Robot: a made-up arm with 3 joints. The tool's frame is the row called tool. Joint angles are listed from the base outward.
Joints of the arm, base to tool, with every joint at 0 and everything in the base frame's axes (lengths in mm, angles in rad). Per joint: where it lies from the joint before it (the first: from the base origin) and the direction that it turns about. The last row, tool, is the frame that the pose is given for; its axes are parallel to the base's.
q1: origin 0.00 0.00 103.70 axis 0 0 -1
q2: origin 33.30 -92.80 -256.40 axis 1 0 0
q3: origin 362.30 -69.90 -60.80 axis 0 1 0
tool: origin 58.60 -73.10 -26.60
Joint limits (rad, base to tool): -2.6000..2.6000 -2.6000..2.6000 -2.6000..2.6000
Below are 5 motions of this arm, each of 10 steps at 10 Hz.
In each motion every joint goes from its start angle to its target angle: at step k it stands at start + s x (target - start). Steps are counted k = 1, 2, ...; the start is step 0. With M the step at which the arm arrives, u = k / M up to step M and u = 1 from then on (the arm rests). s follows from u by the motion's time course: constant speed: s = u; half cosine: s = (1 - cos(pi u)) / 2; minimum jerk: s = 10 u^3 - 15 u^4 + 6 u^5.
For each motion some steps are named. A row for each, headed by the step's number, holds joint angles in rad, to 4 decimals.
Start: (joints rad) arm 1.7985 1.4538 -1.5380
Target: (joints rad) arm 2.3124 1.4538 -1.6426
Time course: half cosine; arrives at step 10
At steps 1, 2, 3, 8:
1: 1.8111 1.4538 -1.5406
2: 1.8476 1.4538 -1.5480
3: 1.9044 1.4538 -1.5596
8: 2.2633 1.4538 -1.6326

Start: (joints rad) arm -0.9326 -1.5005 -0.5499
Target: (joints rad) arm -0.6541 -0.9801 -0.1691
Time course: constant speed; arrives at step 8
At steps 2, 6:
2: -0.8630 -1.3704 -0.4547
6: -0.7237 -1.1102 -0.2643

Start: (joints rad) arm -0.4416 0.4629 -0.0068
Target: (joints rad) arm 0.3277 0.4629 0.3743
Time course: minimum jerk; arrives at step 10
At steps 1, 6, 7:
1: -0.4350 0.4629 -0.0035
6: 0.0835 0.4629 0.2533
7: 0.2022 0.4629 0.3122

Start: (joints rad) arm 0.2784 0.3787 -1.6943
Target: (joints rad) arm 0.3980 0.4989 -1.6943
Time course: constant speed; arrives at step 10
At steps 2, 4, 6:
2: 0.3023 0.4027 -1.6943
4: 0.3262 0.4268 -1.6943
6: 0.3502 0.4508 -1.6943

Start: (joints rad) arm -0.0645 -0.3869 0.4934
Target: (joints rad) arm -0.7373 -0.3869 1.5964
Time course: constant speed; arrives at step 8
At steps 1, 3, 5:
1: -0.1486 -0.3869 0.6313
3: -0.3168 -0.3869 0.9070
5: -0.4850 -0.3869 1.1828

